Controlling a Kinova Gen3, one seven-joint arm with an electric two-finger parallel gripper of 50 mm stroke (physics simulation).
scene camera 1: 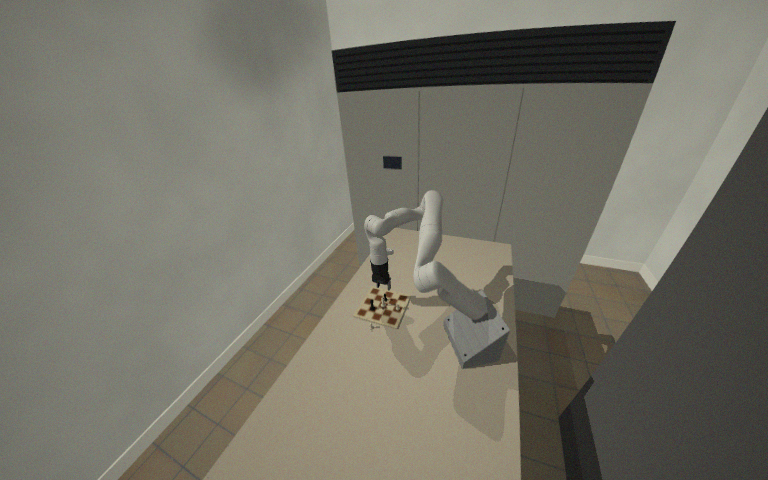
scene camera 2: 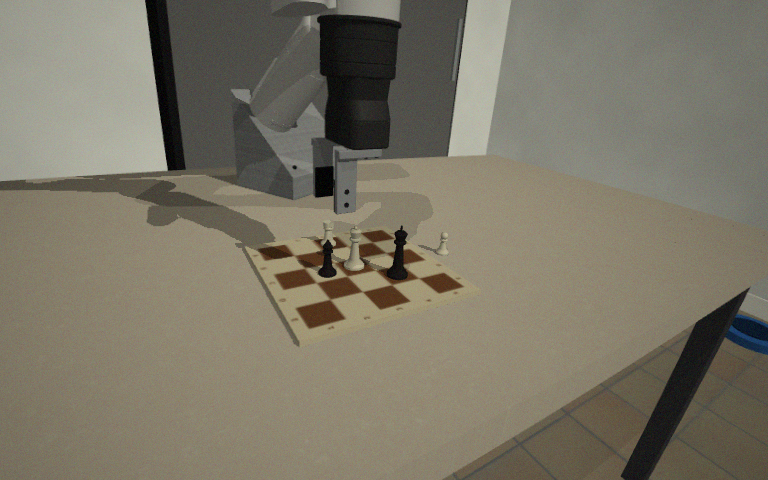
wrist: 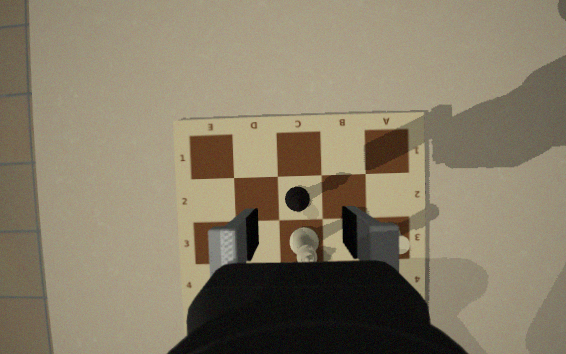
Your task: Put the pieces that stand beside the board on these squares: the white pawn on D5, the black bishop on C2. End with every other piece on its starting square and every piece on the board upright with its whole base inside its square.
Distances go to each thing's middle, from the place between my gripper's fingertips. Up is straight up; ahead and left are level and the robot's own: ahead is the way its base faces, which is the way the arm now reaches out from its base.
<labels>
Now: the tall white piece (wrist: 304, 241) 60 mm below my hand, 30 mm to the left of it and 10 mm behind it. Round my hand: board (scene camera 2: 314, 308) (90 mm below, 30 mm to the left).
</labels>
